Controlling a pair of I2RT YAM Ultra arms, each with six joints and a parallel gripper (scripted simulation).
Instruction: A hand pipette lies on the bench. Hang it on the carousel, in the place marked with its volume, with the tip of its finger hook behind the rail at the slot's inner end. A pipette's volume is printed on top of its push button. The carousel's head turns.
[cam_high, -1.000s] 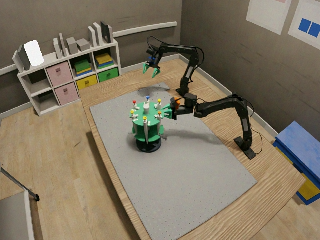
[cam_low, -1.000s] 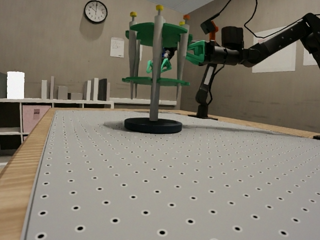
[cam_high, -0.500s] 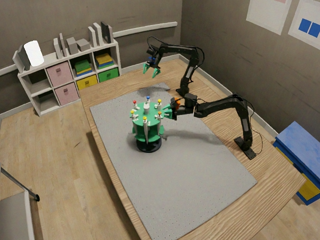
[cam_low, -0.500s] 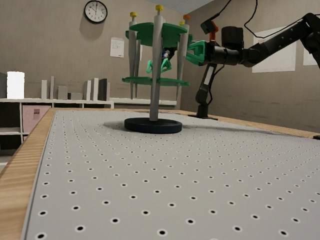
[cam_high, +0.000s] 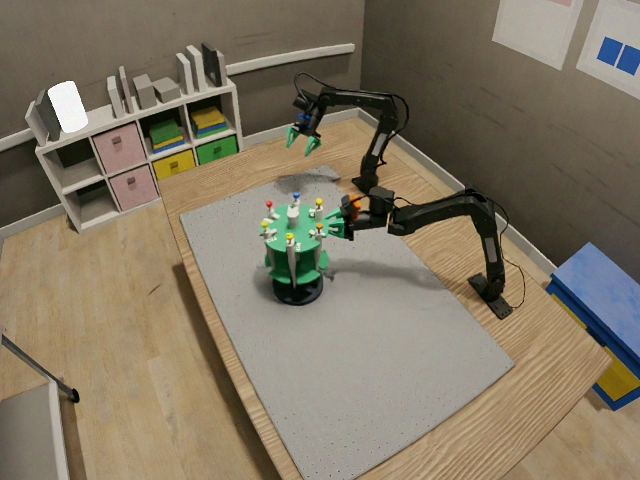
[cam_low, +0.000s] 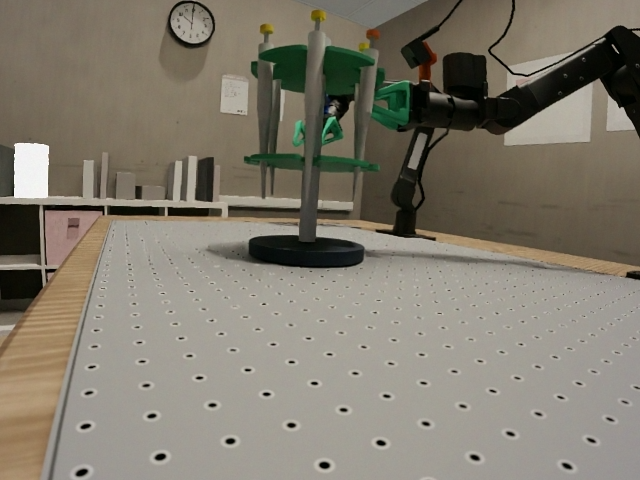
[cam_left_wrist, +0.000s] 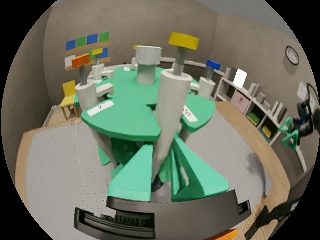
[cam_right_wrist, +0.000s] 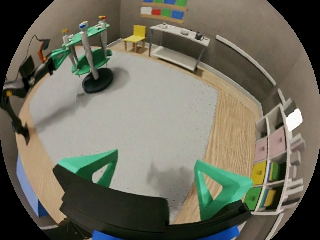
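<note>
Right now my left hand is 2 cm above the hand pipette, 1 cm to the left of it and 1 cm short of it.
</note>
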